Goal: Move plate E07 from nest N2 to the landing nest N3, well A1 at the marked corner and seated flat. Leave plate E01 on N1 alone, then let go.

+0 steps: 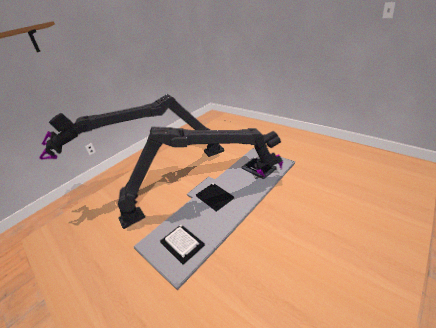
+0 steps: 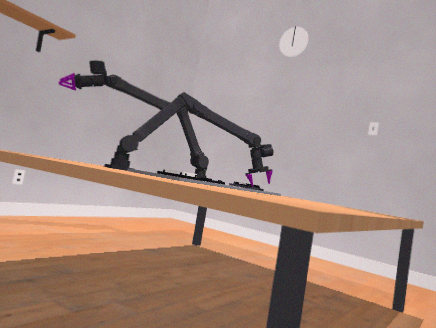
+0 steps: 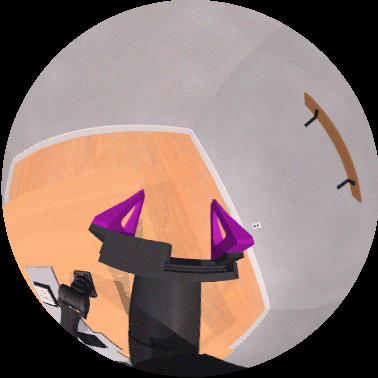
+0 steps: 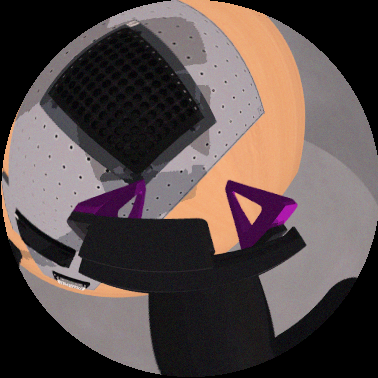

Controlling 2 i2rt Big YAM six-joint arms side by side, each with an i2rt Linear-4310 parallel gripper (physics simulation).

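A black well plate (image 1: pixel 251 167) (image 4: pixel 125 100) sits in the far nest (image 4: pixel 207 120), its label not readable. A white well plate (image 1: pixel 181 241) (image 3: pixel 45 293) (image 4: pixel 71 283) sits in the near black nest (image 1: pixel 184 258). A black middle nest (image 1: pixel 215 196) (image 4: pixel 45 242) lies between them; I cannot tell whether anything is on it. My right gripper (image 1: pixel 270 169) (image 2: pixel 260 184) (image 4: pixel 186 183) is open and empty, low beside the black plate, toward the deck's far end. My left gripper (image 1: pixel 42 149) (image 2: pixel 60 81) (image 3: pixel 177 197) is open and empty, raised far to the left.
The grey perforated deck (image 1: pixel 150 250) (image 4: pixel 232 90) carries the nests on the wooden table (image 1: pixel 320 240) (image 2: pixel 240 209). The right arm reaches over the deck and casts shadows on it. A wooden shelf (image 1: pixel 25 30) (image 3: pixel 340 145) is on the wall.
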